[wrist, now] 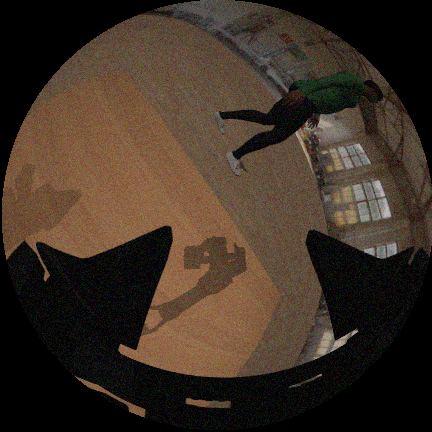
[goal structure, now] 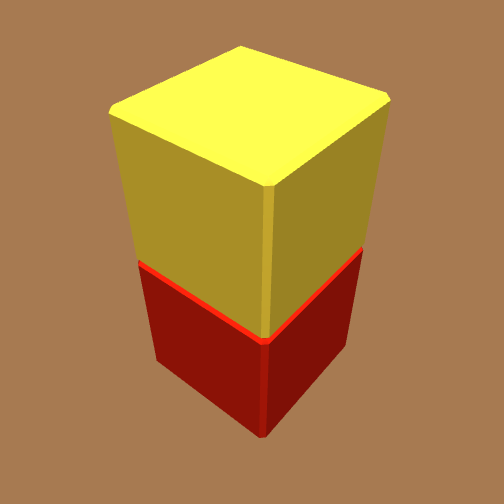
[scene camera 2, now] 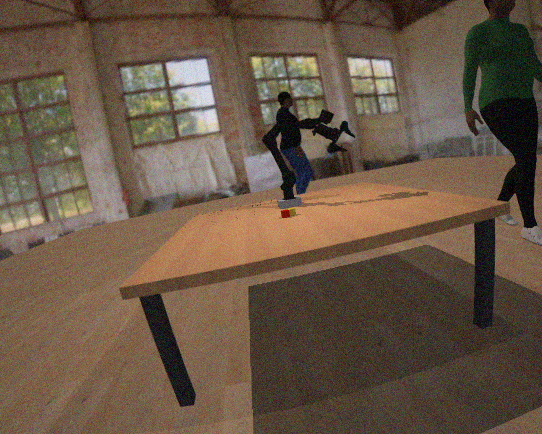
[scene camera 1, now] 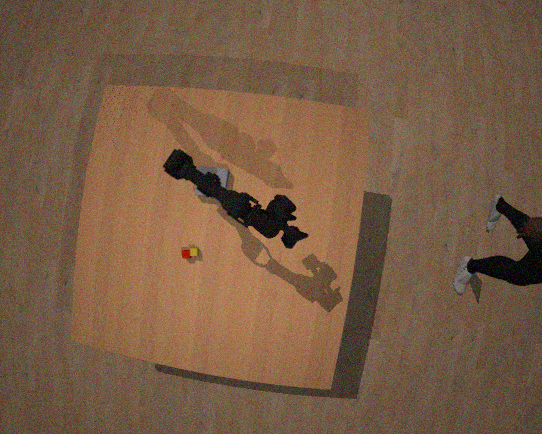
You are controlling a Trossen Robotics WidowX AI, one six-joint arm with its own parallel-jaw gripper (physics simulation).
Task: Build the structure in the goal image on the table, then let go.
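Frame: origin at the arm's base, x ahead, y left, z up, level; centimetres.
Seen in the pictures: gripper, between the fingertips: (wrist: 243,235) (scene camera 2: 351,144) (scene camera 1: 301,227); arm's base, origin of its link: (scene camera 2: 289,198).
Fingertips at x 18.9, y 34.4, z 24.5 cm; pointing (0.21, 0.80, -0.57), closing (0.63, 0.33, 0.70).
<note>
Pixels of each thing's top centre, then the offset from my fingertips to it. Level surfaces: height alone.
- red cube, centre of its top: (scene camera 1: 185,254) (scene camera 2: 284,210) dx +9.2, dy -47.2, dz -25.5 cm
- yellow cube, centre of its top: (scene camera 1: 193,252) (scene camera 2: 290,208) dx +8.3, dy -43.7, dz -25.5 cm
- table, height of its surface: dz -28.8 cm
A red cube (scene camera 1: 186,254) (scene camera 2: 285,213) and a yellow cube (scene camera 1: 194,252) (scene camera 2: 292,212) sit side by side on the table (scene camera 1: 150,310) (scene camera 2: 225,245) (wrist: 115,135), with little or no gap between them. The yellow one is on the right in both scene views. My gripper (scene camera 1: 301,226) (scene camera 2: 350,142) (wrist: 243,235) is open and empty. It is raised high above the table, far from the cubes, toward the right side in the first scene view. The cubes do not show in the wrist view.
The arm's grey base (scene camera 1: 223,176) (scene camera 2: 289,203) stands on the table close to the cubes. A person in a green top (scene camera 2: 502,65) (wrist: 332,93) is beyond the table's right edge. Another person in black and blue (scene camera 2: 290,130) stands behind the arm in the second scene view.
</note>
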